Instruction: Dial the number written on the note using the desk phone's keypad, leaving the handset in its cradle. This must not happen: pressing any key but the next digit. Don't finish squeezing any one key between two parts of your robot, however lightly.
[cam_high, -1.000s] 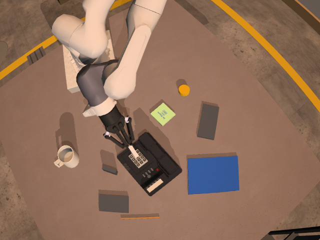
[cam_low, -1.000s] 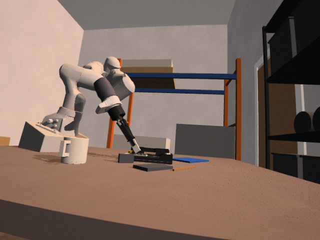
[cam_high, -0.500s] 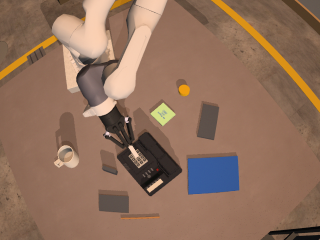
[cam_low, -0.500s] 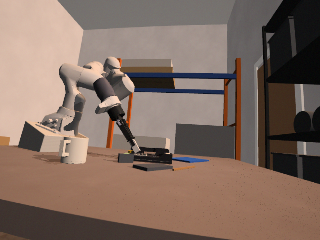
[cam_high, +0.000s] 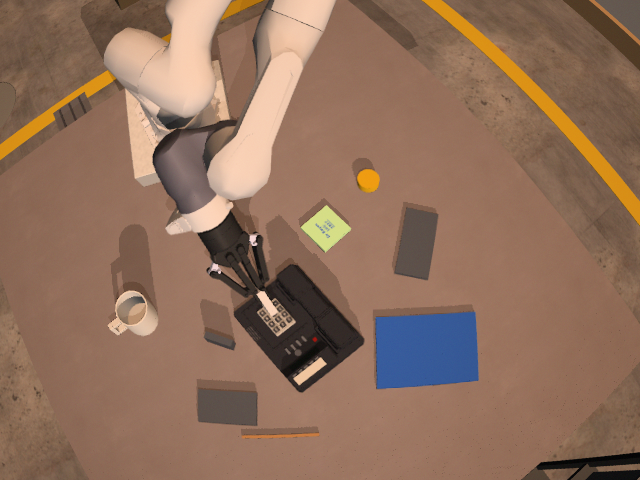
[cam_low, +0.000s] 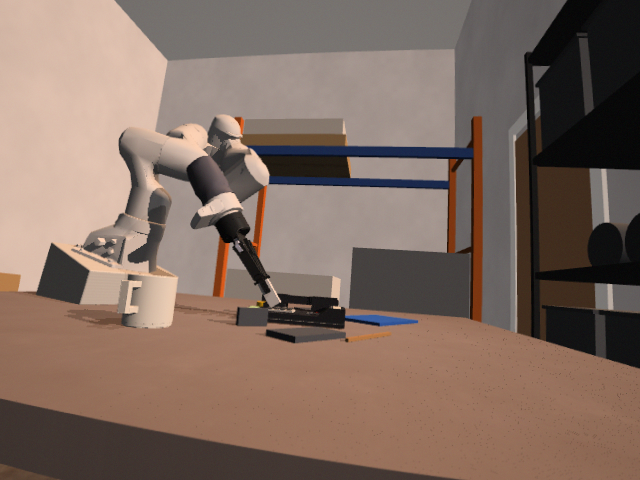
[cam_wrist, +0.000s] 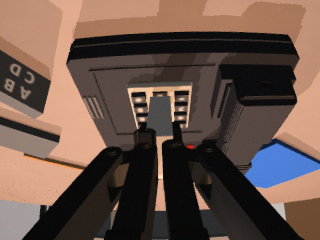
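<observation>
The handset lies 70 mm ahead of my hand, 70 mm to the left of it and 20 mm below it. From my hand the other things lie so: pencil 220 mm ahead, 180 mm to the right, 60 mm below; then grey block 10 mm behind, 120 mm to the right, 50 mm below; then note 50 mm behind, 210 mm to the left, 60 mm below.
</observation>
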